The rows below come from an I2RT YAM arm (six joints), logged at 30 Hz.
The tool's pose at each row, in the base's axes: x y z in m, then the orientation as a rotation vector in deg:
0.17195 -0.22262 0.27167 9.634 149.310 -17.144
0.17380 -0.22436 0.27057 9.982 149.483 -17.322
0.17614 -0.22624 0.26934 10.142 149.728 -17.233
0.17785 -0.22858 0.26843 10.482 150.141 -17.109
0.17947 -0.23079 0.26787 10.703 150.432 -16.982
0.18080 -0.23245 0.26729 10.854 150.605 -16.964
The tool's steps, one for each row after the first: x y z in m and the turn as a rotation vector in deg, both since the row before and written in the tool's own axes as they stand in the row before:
-0.00116 -0.00116 0.00223 0.188 0.225 0.184
-0.00154 -0.00118 0.00260 -0.040 0.259 0.095
-0.00120 -0.00179 0.00214 -0.035 0.448 0.203
-0.00130 -0.00174 0.00176 -0.056 0.312 0.137
-0.00101 -0.00126 0.00150 0.011 0.190 0.084

